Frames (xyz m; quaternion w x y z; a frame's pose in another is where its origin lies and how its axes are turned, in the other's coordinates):
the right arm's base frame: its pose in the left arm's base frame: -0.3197 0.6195 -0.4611 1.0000 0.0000 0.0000 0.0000
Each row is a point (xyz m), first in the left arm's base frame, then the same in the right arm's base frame.
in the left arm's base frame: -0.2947 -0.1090 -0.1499
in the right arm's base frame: 0.0250 -0.7285 0.3112
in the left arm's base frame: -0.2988 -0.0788 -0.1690
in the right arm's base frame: 0.0209 -0.6983 0.2921
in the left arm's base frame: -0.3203 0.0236 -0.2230
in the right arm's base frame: -0.0006 -0.5959 0.2381
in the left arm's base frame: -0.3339 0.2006 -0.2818
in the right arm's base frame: -0.0142 -0.4189 0.1793
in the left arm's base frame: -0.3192 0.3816 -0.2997
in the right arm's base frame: 0.0005 -0.2379 0.1614
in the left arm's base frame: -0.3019 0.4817 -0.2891
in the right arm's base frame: 0.0178 -0.1378 0.1720
